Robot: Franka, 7 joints.
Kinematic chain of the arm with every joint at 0, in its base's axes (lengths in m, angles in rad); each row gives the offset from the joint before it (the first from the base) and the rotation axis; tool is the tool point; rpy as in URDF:
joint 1: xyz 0 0 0.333 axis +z
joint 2: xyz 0 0 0 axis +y
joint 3: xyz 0 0 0.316 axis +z
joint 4: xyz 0.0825 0 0 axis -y
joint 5: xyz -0.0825 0 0.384 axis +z
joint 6: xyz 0 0 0 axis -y
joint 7: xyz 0.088 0 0 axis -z
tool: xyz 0 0 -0.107 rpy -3.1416 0 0
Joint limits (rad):
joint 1: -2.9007..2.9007
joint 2: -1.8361..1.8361
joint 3: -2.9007..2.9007
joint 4: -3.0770..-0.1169
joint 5: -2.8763..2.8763
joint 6: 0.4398..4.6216
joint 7: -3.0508..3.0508
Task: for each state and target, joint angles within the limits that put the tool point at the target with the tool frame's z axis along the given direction. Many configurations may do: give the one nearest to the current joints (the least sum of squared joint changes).
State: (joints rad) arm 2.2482 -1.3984 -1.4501 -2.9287 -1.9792 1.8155 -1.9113
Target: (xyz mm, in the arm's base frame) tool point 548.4 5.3 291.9 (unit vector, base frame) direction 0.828 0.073 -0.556
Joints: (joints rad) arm 1.6863 -1.6274 -1.6021 -2.2757 -2.4127 2.2276 -1.9113
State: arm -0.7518 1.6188 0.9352 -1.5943 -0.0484 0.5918 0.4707
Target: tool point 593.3 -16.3 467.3 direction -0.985 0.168 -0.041
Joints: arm -0.6404 1.5321 1.8131 -0.8890 0.2432 0.4398 0.4707
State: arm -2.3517 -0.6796 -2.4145 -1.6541 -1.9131 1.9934 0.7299
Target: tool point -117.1 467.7 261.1 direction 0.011 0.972 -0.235
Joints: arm -2.2631 -0.1521 -2.2043 -2.4603 -2.7602 2.3375 0.7299
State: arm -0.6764 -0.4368 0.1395 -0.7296 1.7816 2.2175 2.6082
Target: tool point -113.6 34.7 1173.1 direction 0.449 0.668 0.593
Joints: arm -0.4644 -0.4416 -0.2761 -0.4996 1.7259 2.0800 2.6082
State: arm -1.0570 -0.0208 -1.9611 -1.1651 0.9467 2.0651 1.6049
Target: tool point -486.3 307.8 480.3 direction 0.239 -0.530 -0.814
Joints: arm -1.2645 -0.3287 -2.3900 -1.5516 0.1502 1.2953 1.6049
